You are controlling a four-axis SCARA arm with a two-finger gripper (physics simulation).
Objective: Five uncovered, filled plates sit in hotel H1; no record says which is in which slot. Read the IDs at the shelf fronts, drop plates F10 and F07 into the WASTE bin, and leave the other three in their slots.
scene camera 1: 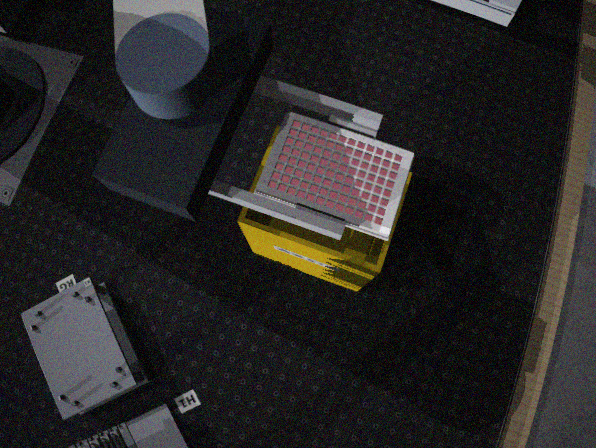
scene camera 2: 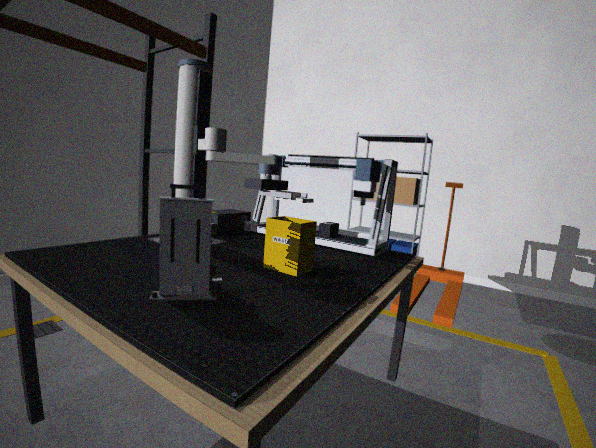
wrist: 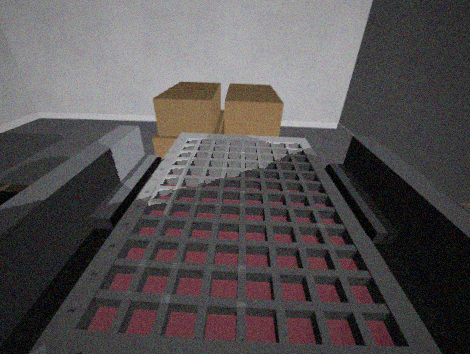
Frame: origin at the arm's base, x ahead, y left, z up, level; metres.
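Seen in the pictures: gripper, fingertip midpoint: (scene camera 1: 362, 176) (scene camera 2: 299, 196) (wrist: 243, 150).
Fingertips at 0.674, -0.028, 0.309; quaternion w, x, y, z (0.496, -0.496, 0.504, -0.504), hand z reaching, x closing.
Observation:
Pixels of each thing's middle, then the offset from my fingertips to it, as dx, dy, dz. "spot": a spot on its surface instead.
- light grey plate, body centre: (wrist: 241, 203) (scene camera 1: 336, 172) (scene camera 2: 294, 199) -0.023, +0.000, -0.014
- yellow WASTE bin, body centre: (scene camera 1: 322, 218) (scene camera 2: 289, 244) -0.028, +0.002, -0.196
- hotel H1, surface spot: (scene camera 1: 155, 431) spot: -0.155, -0.347, -0.288
- grey flat-topped unit, body centre: (scene camera 1: 82, 348) -0.290, -0.272, -0.261
- tagged RG, body centre: (scene camera 1: 66, 285) -0.368, -0.200, -0.296
- tall grey housing, surface spot: (scene camera 2: 185, 250) spot: -0.083, -0.464, -0.159
My gripper (scene camera 1: 361, 178) (scene camera 2: 302, 197) (wrist: 243, 150) is shut on a light grey plate (scene camera 1: 327, 167) (wrist: 242, 240) with rows of pink-filled wells. The plate is level between the two fingers, above the yellow WASTE bin (scene camera 1: 267, 242) (scene camera 2: 279, 256), and apart from its rim. It covers most of the bin's opening in the first scene view. No ID can be read on the plate. Part of hotel H1 (scene camera 1: 155, 431) shows at the bottom left of the first scene view, beside its H1 tag (scene camera 1: 188, 401). Its slots and shelf-front IDs cannot be read.
A grey flat-topped unit (scene camera 1: 80, 350) tagged RG (scene camera 1: 66, 284) stands next to H1. In the second scene view a tall grey housing (scene camera 2: 185, 250) stands left of the bin, and a white gantry frame (scene camera 2: 387, 205) stands behind it. Cardboard boxes (wrist: 187, 112) show in the wrist view.

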